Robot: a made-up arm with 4 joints. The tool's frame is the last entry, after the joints.
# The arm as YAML. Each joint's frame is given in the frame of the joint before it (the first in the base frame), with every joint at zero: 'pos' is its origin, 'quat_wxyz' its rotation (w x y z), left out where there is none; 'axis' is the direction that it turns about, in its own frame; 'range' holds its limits. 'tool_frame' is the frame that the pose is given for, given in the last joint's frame.
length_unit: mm
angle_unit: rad
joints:
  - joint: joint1
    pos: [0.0, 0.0, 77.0]
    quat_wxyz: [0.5, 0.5, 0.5, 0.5]
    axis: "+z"
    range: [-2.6, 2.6]
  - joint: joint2
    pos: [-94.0, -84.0, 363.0]
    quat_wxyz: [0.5, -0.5, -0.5, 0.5]
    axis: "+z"
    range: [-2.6, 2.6]
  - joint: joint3
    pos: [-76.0, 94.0, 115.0]
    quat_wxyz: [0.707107, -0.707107, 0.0, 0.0]
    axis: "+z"
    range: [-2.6, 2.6]
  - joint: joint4
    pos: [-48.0, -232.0, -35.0]
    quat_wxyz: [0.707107, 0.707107, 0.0, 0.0]
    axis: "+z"
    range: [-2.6, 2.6]
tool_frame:
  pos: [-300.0, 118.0, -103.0]
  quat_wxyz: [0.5, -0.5, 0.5, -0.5]
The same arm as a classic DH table. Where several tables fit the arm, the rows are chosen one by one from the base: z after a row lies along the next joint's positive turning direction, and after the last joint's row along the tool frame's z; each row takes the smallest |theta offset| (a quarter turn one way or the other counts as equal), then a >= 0, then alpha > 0; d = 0 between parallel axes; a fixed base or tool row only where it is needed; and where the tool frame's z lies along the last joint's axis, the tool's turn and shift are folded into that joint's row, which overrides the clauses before.
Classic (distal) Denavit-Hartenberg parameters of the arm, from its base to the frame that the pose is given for. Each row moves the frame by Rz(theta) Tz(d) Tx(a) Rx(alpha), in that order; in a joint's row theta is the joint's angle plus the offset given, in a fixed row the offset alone. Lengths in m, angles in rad.
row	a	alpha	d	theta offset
base (fixed)	0	1.5708	0.077	1.5708
joint1	0.084	1.5708	0.363	-1.5708
joint2	0.076	1.5708	0.209	0
joint3	0.048	-1.5708	0.059	0
joint4	0.118	1.5708	0.129	-1.5708
tool (fixed)	0	0	-0.3	3.1416
Joint limits (rad, base to tool): -2.6..2.6 -2.6..2.6 -2.6..2.6 -2.6..2.6

